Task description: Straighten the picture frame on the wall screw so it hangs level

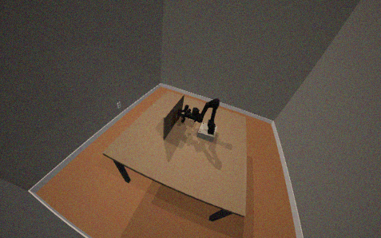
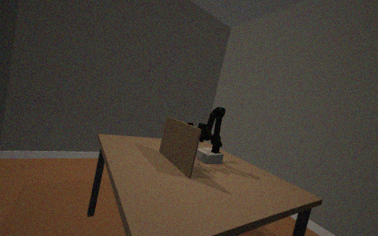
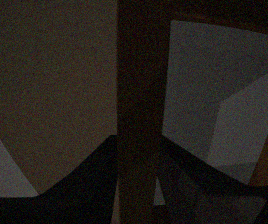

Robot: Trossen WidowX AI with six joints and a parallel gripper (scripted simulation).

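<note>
Right now my gripper tip is 10 mm short of the picture frame, 20 mm to the right of it and 50 mm above it. Round my gripper tip: wall panel 20 mm ahead, 10 mm to the left, 60 mm below.
</note>
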